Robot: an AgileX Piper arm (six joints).
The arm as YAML. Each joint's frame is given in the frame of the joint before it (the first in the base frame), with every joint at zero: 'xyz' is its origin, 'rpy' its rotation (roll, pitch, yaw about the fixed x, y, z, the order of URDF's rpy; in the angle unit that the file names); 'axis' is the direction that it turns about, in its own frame. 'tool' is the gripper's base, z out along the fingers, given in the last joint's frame.
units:
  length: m
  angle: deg
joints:
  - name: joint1
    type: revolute
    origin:
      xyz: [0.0, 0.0, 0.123]
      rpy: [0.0, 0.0, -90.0]
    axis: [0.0, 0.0, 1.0]
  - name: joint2
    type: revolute
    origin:
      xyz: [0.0, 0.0, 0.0]
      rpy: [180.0, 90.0, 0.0]
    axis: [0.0, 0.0, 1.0]
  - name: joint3
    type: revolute
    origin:
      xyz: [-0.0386, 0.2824, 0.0]
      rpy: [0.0, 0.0, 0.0]
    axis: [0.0, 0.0, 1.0]
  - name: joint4
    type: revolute
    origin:
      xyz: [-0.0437, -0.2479, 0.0]
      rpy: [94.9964, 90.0, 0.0]
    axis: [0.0, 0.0, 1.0]
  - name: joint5
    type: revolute
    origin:
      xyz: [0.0, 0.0, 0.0]
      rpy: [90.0, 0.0, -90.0]
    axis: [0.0, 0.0, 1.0]
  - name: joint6
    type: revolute
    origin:
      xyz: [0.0, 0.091, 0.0]
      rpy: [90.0, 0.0, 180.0]
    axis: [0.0, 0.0, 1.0]
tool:
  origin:
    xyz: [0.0, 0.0, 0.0]
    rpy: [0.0, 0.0, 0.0]
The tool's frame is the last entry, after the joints.
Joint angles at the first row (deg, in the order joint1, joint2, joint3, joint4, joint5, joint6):
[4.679 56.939 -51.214 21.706 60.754 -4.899]
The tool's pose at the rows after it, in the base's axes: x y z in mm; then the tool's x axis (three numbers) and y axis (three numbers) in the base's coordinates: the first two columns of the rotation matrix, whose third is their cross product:
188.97 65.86 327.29 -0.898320 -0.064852 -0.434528 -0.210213 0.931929 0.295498
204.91 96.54 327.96 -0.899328 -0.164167 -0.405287 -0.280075 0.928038 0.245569
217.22 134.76 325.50 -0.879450 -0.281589 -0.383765 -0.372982 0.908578 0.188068
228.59 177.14 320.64 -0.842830 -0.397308 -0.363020 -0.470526 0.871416 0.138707
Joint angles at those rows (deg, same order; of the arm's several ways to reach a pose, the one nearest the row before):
[12.245 62.969 -55.845 17.755 61.056 -1.228]
[20.767 69.005 -60.741 12.764 61.181 3.472]
[29.274 75.458 -65.853 8.161 61.306 6.772]
[36.391 82.768 -71.968 4.986 61.822 8.055]

